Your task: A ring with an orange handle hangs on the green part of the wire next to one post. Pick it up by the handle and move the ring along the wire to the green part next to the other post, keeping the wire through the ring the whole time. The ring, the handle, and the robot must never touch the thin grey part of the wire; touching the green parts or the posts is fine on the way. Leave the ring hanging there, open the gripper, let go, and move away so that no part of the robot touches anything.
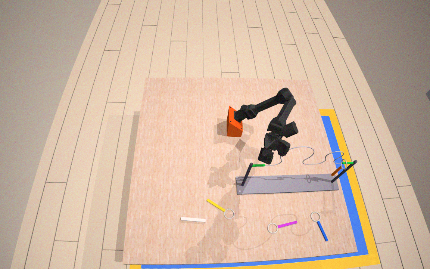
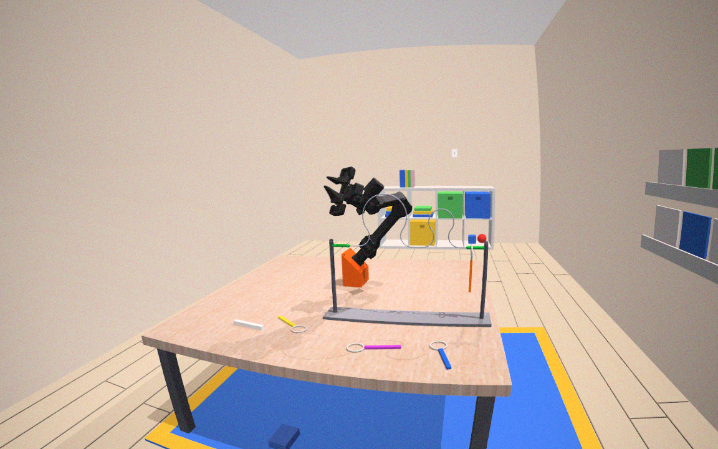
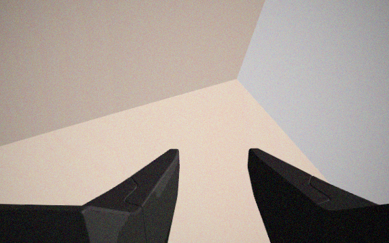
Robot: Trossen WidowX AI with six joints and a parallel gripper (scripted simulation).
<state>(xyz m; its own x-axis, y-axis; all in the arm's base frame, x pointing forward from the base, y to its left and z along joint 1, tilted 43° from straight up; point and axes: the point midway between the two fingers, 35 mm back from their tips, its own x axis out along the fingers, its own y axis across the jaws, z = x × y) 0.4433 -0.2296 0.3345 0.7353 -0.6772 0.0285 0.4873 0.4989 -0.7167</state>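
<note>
My gripper tip is now 51 cm to the right of the orange-handled ring, 31 cm above it and 8 cm past it. The rest, counted from my gripper tip: magenta-handled ring (53 cm below, 20 cm to the left, 19 cm ahead); white bar (52 cm below, 29 cm to the right, 16 cm ahead); yellow-handled ring (53 cm below, 13 cm to the right, 10 cm ahead).
</note>
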